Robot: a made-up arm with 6 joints.
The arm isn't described. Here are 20 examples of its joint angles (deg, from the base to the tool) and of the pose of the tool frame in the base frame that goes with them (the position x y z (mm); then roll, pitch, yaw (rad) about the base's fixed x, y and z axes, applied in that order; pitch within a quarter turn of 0, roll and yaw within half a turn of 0).
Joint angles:
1: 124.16 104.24 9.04 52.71 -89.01 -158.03
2: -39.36 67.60 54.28 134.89 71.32 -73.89
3: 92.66 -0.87 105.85 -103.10 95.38 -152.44
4: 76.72 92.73 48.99 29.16 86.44 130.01
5: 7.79 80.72 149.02 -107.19 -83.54 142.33
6: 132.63 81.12 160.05 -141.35 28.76 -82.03
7: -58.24 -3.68 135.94 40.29 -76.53 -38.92
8: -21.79 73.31 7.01 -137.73 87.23 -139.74
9: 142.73 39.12 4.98 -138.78 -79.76 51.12
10: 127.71 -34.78 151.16 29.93 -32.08 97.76
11: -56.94 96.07 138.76 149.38 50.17 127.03
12: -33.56 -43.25 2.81 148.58 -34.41 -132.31
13: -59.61 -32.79 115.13 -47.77 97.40 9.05
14: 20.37 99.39 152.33 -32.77 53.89 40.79
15: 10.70 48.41 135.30 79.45 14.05 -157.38
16: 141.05 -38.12 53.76 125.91 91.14 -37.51
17: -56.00 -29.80 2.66 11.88 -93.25 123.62
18: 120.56 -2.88 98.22 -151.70 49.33 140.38
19: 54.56 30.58 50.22 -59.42 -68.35 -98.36
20: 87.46 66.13 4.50 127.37 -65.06 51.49
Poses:
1: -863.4 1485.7 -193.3 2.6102 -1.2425 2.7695
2: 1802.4 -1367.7 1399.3 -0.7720 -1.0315 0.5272
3: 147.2 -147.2 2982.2 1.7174 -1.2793 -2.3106
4: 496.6 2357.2 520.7 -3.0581 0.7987 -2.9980
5: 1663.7 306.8 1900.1 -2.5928 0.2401 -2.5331
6: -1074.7 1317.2 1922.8 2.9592 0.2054 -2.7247
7: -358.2 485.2 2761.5 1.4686 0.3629 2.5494
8: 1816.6 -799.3 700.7 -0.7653 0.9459 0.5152
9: -1520.2 1200.9 1831.3 1.1838 0.4279 1.7028
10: 876.5 -1089.3 1864.3 1.1773 -0.2067 -2.5849
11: 1173.4 -1792.5 1353.2 0.6349 0.0713 -2.4408
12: -347.4 215.0 2696.6 1.9927 0.0201 2.4624
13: -720.6 1106.5 2222.9 -1.6513 0.1420 -0.8733
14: 1752.8 624.2 1448.3 1.7838 0.4539 -2.9167
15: 1121.6 246.9 2691.6 2.2364 0.0364 -1.2441
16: 622.4 -540.7 2702.6 -2.2524 0.5669 -0.9801
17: 15.2 -1.5 2623.6 -1.3124 0.0416 0.8173
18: 164.0 -56.9 3098.2 1.6440 -0.0242 -0.5312
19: 928.0 1377.9 2553.5 -0.7849 0.9682 -1.1042
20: 207.1 2110.3 882.4 -0.4624 1.1565 -2.0396
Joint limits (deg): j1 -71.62..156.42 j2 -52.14..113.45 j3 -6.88..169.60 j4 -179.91..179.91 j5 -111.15..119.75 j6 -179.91..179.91
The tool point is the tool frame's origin. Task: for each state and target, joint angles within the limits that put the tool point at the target. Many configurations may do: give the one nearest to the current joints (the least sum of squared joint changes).
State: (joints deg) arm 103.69 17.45 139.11 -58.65 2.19 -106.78
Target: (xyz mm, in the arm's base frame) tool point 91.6 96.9 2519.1
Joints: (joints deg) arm 93.59 25.83 168.78 -60.98 18.51 -102.00
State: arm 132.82 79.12 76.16 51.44 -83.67 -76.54
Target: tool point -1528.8 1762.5 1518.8
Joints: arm 134.02 67.90 63.04 48.33 -95.69 -78.86
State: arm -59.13 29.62 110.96 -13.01 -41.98 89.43
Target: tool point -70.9 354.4 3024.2
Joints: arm -71.62 -2.58 110.79 -14.82 -40.05 88.35
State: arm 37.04 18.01 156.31 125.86 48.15 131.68
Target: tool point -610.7 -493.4 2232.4
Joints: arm 42.44 -8.63 169.60 118.98 49.55 134.37
